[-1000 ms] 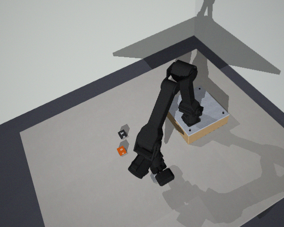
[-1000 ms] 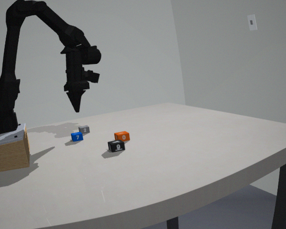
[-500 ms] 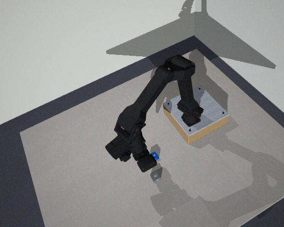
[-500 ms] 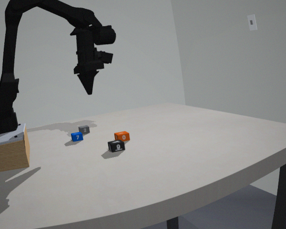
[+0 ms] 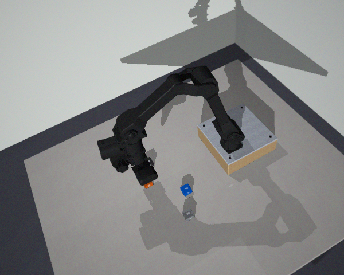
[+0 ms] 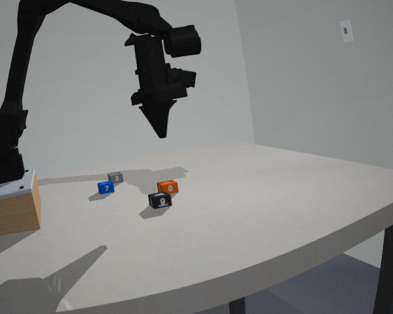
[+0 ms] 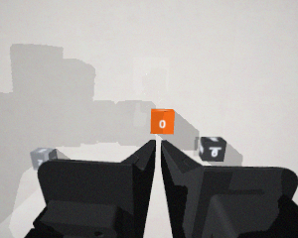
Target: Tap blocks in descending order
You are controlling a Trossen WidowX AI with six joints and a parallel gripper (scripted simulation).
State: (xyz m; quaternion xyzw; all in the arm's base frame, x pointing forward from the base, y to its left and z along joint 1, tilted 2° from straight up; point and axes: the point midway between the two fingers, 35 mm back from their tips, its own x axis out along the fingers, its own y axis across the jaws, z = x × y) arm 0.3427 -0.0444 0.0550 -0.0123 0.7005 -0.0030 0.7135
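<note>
My gripper tip is now 1 cm past the orange block marked 0, 1 cm to the left of it and 10 cm above it. Also, from my gripper tip: blue block marked 7: 12 cm behind, 9 cm to the left, 10 cm below; grey block marked 2: 8 cm behind, 18 cm to the left, 10 cm below; black block marked 9: 5 cm behind, 9 cm to the right, 10 cm below.
</note>
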